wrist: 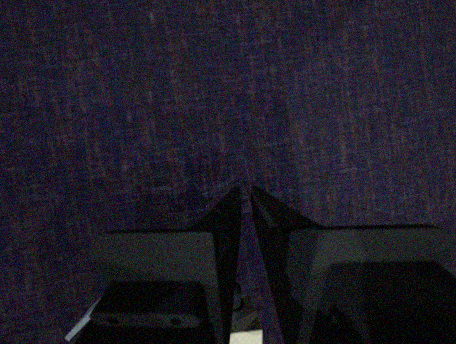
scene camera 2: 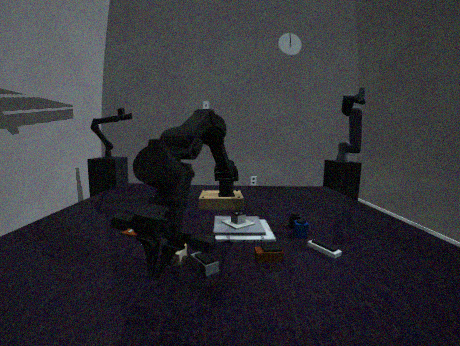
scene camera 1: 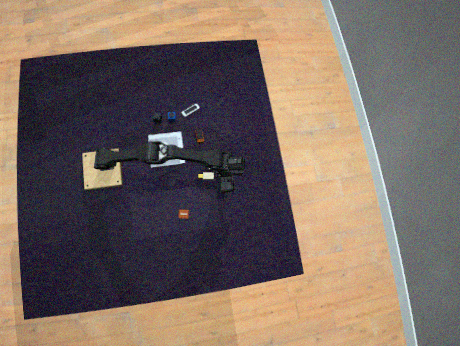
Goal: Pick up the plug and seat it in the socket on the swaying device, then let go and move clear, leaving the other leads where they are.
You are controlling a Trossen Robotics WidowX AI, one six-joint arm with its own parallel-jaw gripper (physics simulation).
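The cream plug [scene camera 1: 208, 175] [scene camera 2: 181, 254] [wrist: 246, 337] with a yellow tip lies on the dark mat, partly hidden by the fingers in scene camera 2. My gripper [scene camera 2: 156, 272] [wrist: 245, 193] points down beside the plug's dark rear end, with its fingers nearly together. Bare mat shows in the narrow gap between the fingertips, and the plug shows farther back, not gripped. The device, a pale plate [scene camera 1: 174, 138] [scene camera 2: 264, 231], lies under the arm in scene camera 1. A small grey block [scene camera 2: 238, 218] stands on it; its opening cannot be made out.
A grey housing [scene camera 2: 207, 265] lies close beside the plug. An orange-brown block [scene camera 1: 200, 136] [scene camera 2: 269, 254], a blue block [scene camera 1: 171, 116] [scene camera 2: 300, 229], a black piece [scene camera 1: 157, 117] and a white bar [scene camera 1: 190, 110] [scene camera 2: 325, 248] lie around the device. An orange-red piece [scene camera 1: 183, 214] lies apart.
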